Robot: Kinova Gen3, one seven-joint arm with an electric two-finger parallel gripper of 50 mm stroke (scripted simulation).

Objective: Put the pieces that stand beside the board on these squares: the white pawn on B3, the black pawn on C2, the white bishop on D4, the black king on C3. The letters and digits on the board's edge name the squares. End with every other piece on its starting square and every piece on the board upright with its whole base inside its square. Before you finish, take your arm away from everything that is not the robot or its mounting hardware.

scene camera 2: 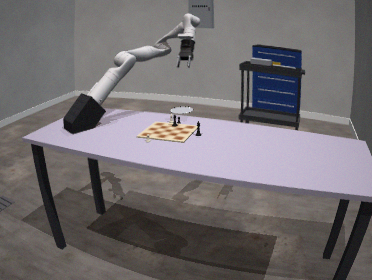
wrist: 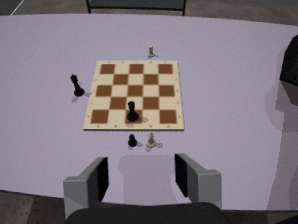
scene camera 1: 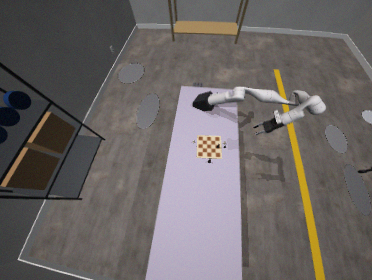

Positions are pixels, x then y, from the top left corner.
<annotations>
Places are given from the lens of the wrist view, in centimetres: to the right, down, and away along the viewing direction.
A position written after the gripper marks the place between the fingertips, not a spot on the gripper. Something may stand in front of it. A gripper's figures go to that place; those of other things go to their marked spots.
gripper (wrist: 141,169): -1, 4, 17
small chessboard (wrist: 154,86): 1, -6, 56
</annotations>
